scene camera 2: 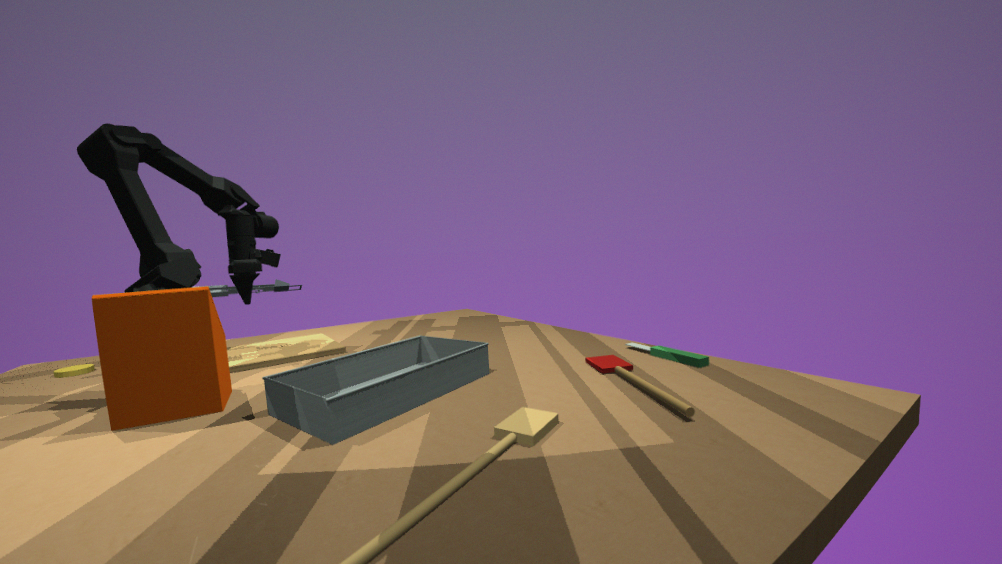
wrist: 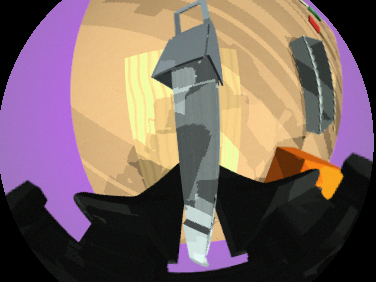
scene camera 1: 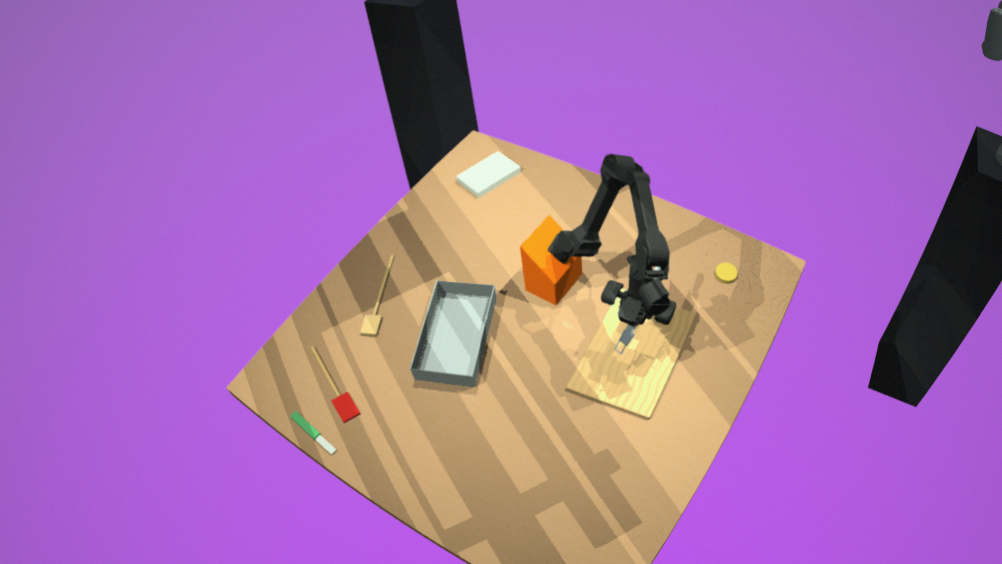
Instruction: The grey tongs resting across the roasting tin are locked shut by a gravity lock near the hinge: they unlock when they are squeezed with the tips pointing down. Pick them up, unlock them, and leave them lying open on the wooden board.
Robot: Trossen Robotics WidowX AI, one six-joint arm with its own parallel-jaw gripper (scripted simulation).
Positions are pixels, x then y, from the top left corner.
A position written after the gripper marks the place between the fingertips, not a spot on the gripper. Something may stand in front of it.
gripper: scene camera 2 247, 304; wrist 193, 164; scene camera 1 637, 322
white slab: scene camera 1 491, 172; not seen in scene camera 2 (out of frame); not seen in the wrist view (hidden by the gripper)
same spot on grey roasting tin: [wrist: 310, 56] = [scene camera 1: 477, 356]
